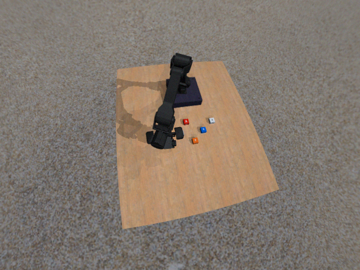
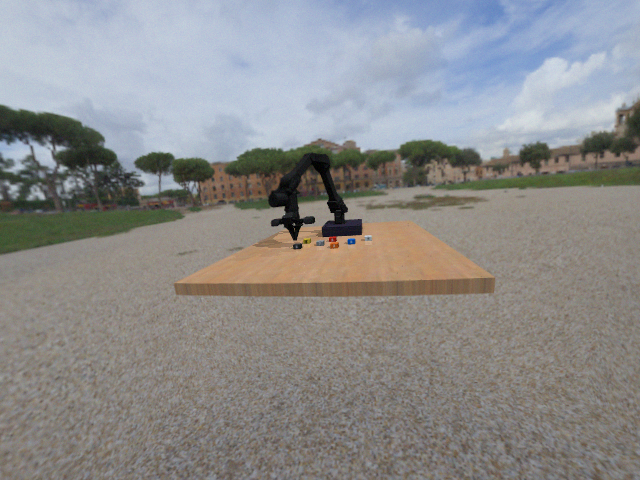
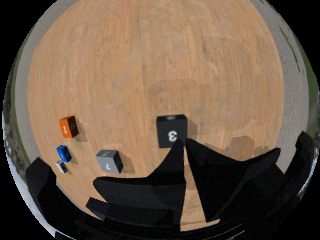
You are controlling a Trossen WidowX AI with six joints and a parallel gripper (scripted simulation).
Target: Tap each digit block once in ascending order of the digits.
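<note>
Now: gripper tip 3 cm above the black block and 1 cm to the right of it. Also, from my gripper tip: grey block: 10 cm to the left, 6 cm behind, 3 cm below; yellow block: 11 cm behind, 3 cm below, 1 cm to the left; orange block: 18 cm to the left, 3 cm below, 1 cm behind.
</note>
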